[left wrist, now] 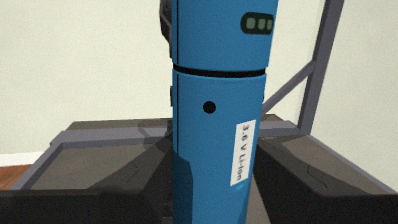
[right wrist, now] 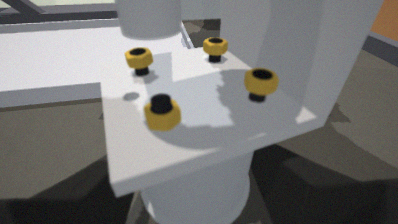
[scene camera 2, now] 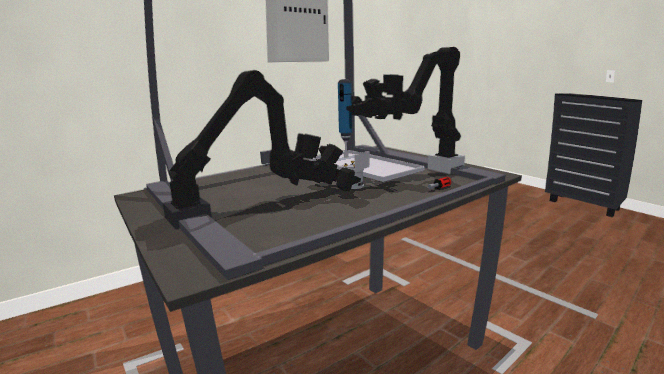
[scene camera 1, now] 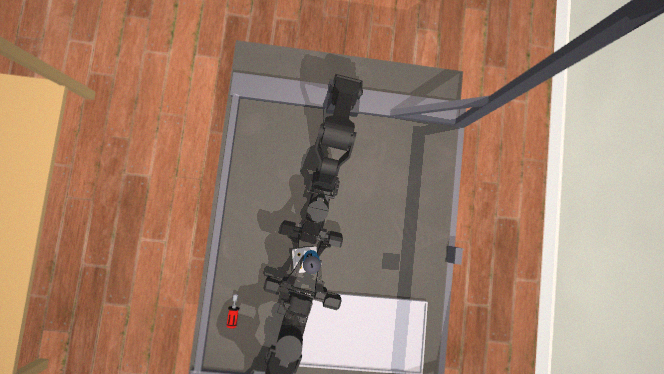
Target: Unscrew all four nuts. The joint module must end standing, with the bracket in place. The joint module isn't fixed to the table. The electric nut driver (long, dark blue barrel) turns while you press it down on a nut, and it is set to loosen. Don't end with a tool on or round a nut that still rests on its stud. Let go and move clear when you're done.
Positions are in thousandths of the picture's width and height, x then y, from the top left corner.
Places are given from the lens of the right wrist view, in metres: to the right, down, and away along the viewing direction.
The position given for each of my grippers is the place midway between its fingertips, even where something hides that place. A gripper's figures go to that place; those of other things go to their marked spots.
my right gripper (right wrist: 489,645): 0.00, 0.02, 0.11
white bracket (right wrist: 785,248): 0.04, -0.02, 0.06
nut (right wrist: 418,542): -0.01, 0.00, 0.06
nut (right wrist: 655,364): 0.02, -0.01, 0.07
